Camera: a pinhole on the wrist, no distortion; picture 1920 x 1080 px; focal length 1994.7 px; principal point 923.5 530.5 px. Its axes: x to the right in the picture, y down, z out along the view. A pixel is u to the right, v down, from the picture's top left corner.
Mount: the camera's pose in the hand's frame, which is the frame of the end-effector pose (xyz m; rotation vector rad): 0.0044 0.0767 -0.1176 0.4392 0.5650 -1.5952
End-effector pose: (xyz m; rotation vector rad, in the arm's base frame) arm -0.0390 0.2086 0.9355 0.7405 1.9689 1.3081
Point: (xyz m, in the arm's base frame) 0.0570 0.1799 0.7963
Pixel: 1231.2 73.6
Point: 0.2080 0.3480 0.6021
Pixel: 812.9 472.6
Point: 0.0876 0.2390 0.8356
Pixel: 711.0 137.8
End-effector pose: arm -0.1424 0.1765 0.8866 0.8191 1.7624 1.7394
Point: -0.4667 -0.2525 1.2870
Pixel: behind the camera
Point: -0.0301 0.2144 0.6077
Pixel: 1679.3 176.4
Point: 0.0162 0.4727 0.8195
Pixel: 210.5 829.4
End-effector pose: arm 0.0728 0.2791 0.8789 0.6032 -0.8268 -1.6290
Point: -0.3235 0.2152 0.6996
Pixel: 1610.8 1029.2
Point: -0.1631 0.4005 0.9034
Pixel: 830.0 59.3
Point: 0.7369 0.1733 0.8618
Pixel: behind the camera
